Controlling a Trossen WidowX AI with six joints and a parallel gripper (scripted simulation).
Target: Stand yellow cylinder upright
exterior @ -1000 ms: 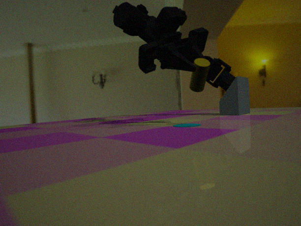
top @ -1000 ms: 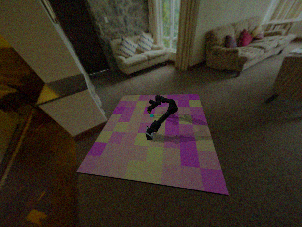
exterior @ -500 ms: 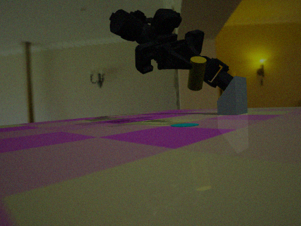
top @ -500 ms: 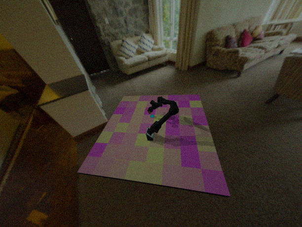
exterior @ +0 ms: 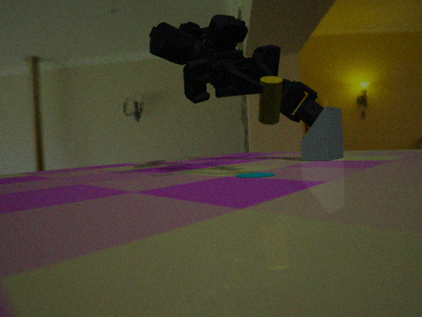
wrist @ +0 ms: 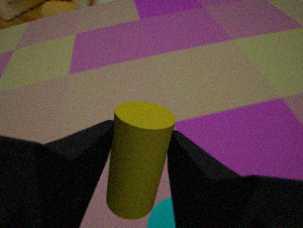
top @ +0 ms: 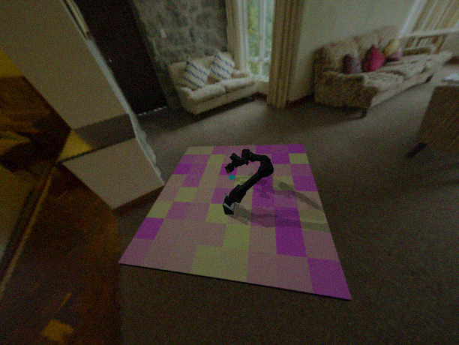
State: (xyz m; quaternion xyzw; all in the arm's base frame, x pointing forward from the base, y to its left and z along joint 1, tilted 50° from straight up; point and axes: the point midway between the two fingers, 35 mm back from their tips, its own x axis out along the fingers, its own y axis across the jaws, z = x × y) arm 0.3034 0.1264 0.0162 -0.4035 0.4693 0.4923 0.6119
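Right now my gripper tip is 130 mm above the cyan circle, 30 mm to the left of it and 10 mm short of it. Round my gripper tip: yellow tall cylinder 20 mm below, 10 mm to the right, 10 mm behind.
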